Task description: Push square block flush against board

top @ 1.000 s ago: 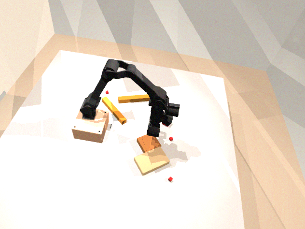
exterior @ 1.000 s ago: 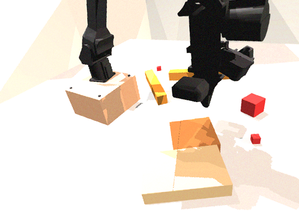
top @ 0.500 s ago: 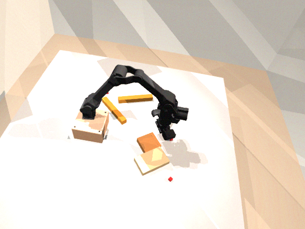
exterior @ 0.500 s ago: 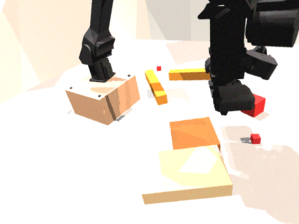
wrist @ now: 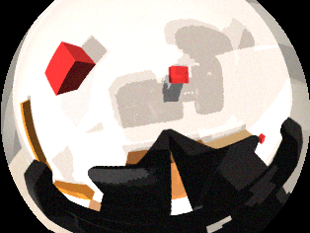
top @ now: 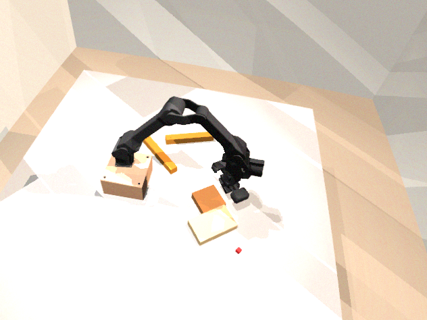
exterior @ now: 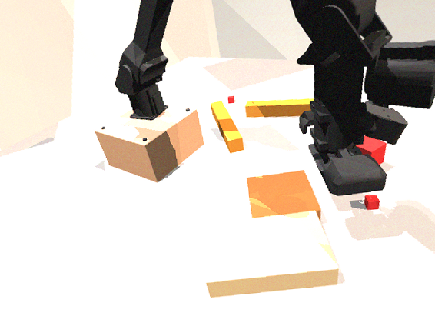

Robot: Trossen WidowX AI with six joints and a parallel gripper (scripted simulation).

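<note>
Right now the square block is 7 cm behind my gripper tip, 3 cm to the right of it and 1 cm below it. From my gripper tip the other things lie so: red cube: 12 cm to the left, 4 cm ahead; then pale yellow slab: 14 cm to the right, 6 cm behind, 1 cm below.
</note>
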